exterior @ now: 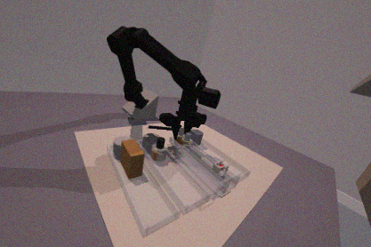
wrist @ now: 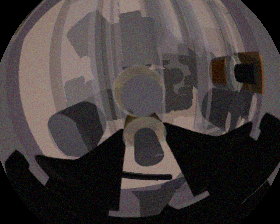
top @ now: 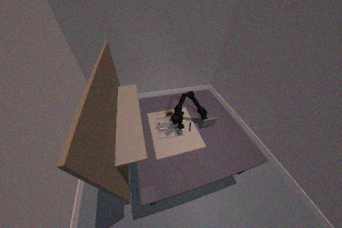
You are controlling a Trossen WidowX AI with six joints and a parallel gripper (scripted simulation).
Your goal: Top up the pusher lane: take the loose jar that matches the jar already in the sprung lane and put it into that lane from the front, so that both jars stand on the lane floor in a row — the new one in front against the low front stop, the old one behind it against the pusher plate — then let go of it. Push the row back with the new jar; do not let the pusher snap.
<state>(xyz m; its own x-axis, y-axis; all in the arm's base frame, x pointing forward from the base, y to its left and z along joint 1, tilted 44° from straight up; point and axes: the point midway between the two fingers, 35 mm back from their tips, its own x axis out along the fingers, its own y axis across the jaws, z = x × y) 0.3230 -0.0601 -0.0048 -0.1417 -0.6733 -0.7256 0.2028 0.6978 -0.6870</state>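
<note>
My gripper tip is now 14 cm short of the clear lane, 5 cm to the left of it and 1 cm above it. From my gripper tip the other things lie so: orange-brown box: 23 cm to the right, 3 cm ahead, 1 cm above; then tan wall panel: 61 cm ahead, 37 cm above, 9 cm to the right.
</note>
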